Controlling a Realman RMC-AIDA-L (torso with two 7-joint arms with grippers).
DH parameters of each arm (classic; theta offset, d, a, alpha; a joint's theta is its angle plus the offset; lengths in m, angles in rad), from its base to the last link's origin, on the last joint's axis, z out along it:
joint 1: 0 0.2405 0 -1.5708
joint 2: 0 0 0 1.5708
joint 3: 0 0.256 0 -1.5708
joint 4: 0 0 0 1.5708
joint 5: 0 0.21 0 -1.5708
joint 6: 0 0 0 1.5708
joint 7: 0 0.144 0 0
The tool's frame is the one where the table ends.
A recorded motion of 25 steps. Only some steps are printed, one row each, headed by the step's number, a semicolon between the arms.
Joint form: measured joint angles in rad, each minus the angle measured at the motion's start. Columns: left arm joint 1, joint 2, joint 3, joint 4, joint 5, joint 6, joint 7; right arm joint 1, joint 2, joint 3, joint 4, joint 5, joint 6, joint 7.
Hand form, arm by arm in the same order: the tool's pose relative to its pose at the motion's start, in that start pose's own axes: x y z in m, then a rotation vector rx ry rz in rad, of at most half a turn. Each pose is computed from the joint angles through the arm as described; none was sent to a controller.
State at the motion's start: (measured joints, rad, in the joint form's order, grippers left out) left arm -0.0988 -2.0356 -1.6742 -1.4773 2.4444 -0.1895 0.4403; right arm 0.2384 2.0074 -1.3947 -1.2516 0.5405 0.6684 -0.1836
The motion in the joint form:
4: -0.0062 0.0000 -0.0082 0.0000 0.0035 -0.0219 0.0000; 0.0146 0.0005 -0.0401 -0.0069 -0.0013 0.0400 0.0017
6: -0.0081 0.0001 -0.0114 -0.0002 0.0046 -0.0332 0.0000; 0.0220 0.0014 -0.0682 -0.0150 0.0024 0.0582 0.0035
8: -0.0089 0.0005 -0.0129 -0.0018 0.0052 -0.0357 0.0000; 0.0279 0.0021 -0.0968 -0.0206 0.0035 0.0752 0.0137
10: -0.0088 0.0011 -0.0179 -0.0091 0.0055 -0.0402 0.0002; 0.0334 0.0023 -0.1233 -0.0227 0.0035 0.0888 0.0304
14: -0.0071 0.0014 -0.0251 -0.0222 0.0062 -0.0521 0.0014; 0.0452 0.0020 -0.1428 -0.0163 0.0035 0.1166 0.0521
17: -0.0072 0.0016 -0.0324 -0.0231 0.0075 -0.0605 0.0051; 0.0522 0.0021 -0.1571 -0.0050 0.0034 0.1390 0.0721
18: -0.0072 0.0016 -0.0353 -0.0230 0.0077 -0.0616 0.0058; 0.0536 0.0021 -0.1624 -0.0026 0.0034 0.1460 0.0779
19: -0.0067 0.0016 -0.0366 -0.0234 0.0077 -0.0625 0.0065; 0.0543 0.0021 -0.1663 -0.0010 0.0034 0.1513 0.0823
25: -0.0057 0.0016 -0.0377 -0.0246 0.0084 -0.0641 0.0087; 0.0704 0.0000 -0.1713 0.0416 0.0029 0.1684 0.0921
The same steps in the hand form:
4: -0.0002 0.0000 0.0011 -0.0051 -0.0133 0.0022; 0.0026 0.0162 0.0025 -0.0370 0.0399 -0.0394
6: -0.0007 0.0001 0.0013 -0.0080 -0.0212 0.0029; 0.0036 0.0274 0.0034 -0.0631 0.0568 -0.0626
8: -0.0001 -0.0001 0.0014 -0.0084 -0.0210 0.0038; 0.0060 0.0375 0.0043 -0.0853 0.0767 -0.0786
10: 0.0023 -0.0010 0.0010 -0.0071 -0.0168 0.0046; 0.0089 0.0460 0.0051 -0.1027 0.0963 -0.0865
14: 0.0053 -0.0021 0.0000 -0.0072 -0.0144 0.0067; 0.0129 0.0532 0.0066 -0.1173 0.1314 -0.0864
17: 0.0051 -0.0040 -0.0003 -0.0040 -0.0192 0.0101; 0.0187 0.0570 0.0080 -0.1240 0.1666 -0.0798
18: 0.0052 -0.0049 -0.0003 -0.0017 -0.0195 0.0103; 0.0206 0.0583 0.0083 -0.1262 0.1774 -0.0787
19: 0.0052 -0.0054 -0.0005 -0.0006 -0.0200 0.0107; 0.0221 0.0591 0.0084 -0.1277 0.1856 -0.0777
25: 0.0052 -0.0058 -0.0008 0.0002 -0.0208 0.0133; 0.0306 0.0578 0.0129 -0.1211 0.2330 -0.0715

